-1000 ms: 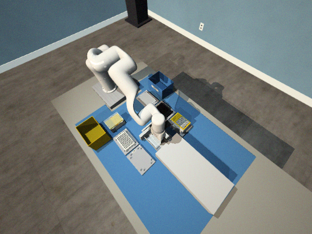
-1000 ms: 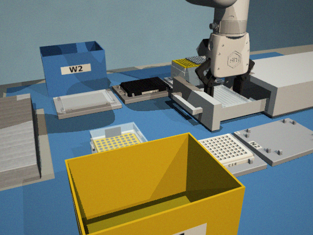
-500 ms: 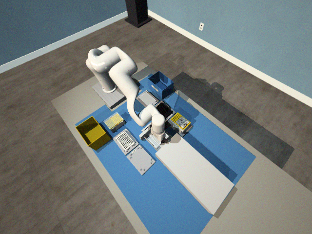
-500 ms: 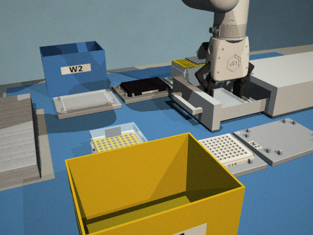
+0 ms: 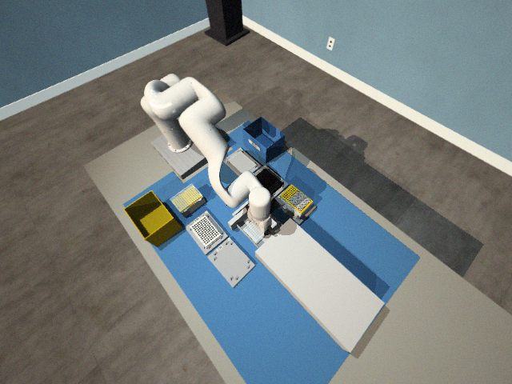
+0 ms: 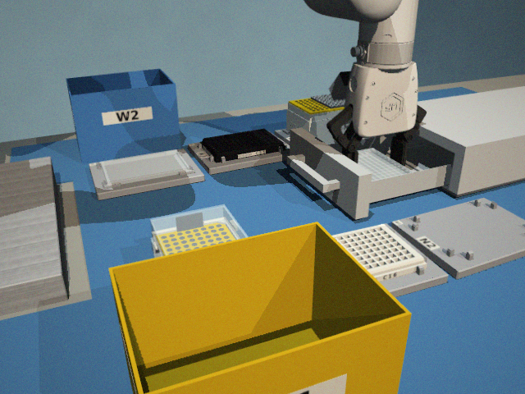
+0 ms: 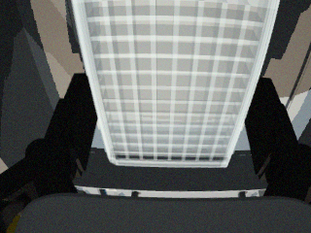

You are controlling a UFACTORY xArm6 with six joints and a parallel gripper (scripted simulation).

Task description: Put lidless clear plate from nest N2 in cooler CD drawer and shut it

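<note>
Now: the clear plate 1 cm below my hand. Round my hand: cooler CD: 16 cm ahead, 1 cm to the right; drawer: 4 cm ahead, 1 cm below; yellow rack: 19 cm to the left, 3 cm ahead, 2 cm above.
</note>
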